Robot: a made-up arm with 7 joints.
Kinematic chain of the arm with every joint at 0, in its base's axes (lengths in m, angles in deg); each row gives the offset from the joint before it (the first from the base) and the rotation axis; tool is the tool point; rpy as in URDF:
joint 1: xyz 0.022 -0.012 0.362 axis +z
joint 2: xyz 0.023 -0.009 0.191 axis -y
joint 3: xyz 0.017 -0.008 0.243 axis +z
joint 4: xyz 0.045 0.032 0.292 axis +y
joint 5: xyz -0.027 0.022 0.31 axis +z
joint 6: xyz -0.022 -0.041 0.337 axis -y
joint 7: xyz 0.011 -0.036 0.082 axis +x
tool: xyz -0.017 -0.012 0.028 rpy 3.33 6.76 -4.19
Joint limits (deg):
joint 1: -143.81..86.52
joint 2: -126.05..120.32
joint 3: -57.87..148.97
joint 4: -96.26..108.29
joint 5: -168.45..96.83
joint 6: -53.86..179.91
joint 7: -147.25..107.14
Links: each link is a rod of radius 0.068 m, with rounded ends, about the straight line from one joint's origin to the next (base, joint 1, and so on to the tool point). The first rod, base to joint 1, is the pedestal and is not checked.
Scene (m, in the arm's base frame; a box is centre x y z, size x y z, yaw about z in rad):
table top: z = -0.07
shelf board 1: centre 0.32 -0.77 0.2 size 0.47 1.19 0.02 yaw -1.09
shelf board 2: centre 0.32 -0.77 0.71 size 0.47 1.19 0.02 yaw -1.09
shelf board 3: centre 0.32 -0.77 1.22 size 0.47 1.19 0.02 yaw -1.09
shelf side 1: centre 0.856 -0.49 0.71 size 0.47 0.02 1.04 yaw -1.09
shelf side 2: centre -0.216 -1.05 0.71 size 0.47 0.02 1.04 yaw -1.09
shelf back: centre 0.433 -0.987 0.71 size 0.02 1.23 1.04 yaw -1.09
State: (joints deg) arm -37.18 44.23 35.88 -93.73 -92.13 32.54 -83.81
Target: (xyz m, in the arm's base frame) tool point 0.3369 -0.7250 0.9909
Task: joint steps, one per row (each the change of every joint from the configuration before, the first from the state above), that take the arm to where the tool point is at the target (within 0.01 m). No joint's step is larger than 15 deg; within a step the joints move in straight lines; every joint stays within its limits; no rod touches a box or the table.
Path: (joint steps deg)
1: -8.78 -14.84 -10.84 -0.32 -5.81 0.48 9.55
2: -8.78 -14.85 -10.83 -0.31 -5.82 0.47 9.55
3: -8.77 -14.84 -10.84 -0.32 -5.81 0.48 9.54
4: -8.78 -14.84 -10.83 -0.32 -5.81 0.47 9.55
5: -8.78 -14.85 -10.84 -0.31 -5.82 0.48 9.55
6: -8.78 -14.84 -10.83 -0.32 -5.81 0.47 9.55
7: -8.78 -14.84 -10.84 -0.31 -5.81 0.48 9.55
8: -8.78 -14.85 -10.84 -0.32 -5.82 0.47 9.54
9: -2.05 1.83 -1.17 2.59 6.53 2.44 -12.73
10: -2.06 1.82 -1.18 2.58 6.53 2.44 -12.73
11: -2.06 1.83 -1.18 2.59 6.53 2.43 -12.73
12: -2.05 1.83 -1.18 2.59 6.53 2.44 -12.74
13: -2.06 1.82 -1.17 2.58 6.53 2.43 -12.73
14: -2.05 1.83 -1.18 2.59 6.53 2.44 -12.73

